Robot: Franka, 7 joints.
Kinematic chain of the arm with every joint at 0, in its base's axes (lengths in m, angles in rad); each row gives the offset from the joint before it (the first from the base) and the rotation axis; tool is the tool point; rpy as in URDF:
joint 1: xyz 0 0 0.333 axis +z
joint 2: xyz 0 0 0 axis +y
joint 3: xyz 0 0 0.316 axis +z
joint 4: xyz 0.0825 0 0 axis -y
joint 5: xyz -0.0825 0 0.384 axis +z
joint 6: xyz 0 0 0 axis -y
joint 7: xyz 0.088 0 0 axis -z
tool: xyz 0 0 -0.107 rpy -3.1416 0 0
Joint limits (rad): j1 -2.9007..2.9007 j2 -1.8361..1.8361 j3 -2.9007..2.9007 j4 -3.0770..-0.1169 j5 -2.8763..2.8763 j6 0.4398..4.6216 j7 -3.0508..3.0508
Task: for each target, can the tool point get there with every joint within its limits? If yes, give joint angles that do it. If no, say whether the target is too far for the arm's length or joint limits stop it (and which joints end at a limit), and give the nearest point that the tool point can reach.
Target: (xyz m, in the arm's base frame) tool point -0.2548 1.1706 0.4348
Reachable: no: too far | nearest point -0.1818 0.8353 0.4056 | short by 0.344 m
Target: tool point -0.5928 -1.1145 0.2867
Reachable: no: too far | nearest point -0.4026 -0.7569 0.3016 | short by 0.405 m
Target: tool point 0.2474 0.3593 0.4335
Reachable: yes | joints 1.7323 -0.5130 -0.6522 -2.6110 -2.2118 2.0507 0.4861
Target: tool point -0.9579 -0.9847 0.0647
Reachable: no: too far | nearest point -0.5871 -0.6035 0.1686 | short by 0.542 m
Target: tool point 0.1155 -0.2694 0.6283
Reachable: yes | joints -0.0940 -1.1838 -0.8912 -2.7596 2.3575 1.2263 1.6801
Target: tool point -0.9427 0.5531 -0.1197
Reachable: no: too far | nearest point -0.6836 0.4011 0.0047 | short by 0.325 m
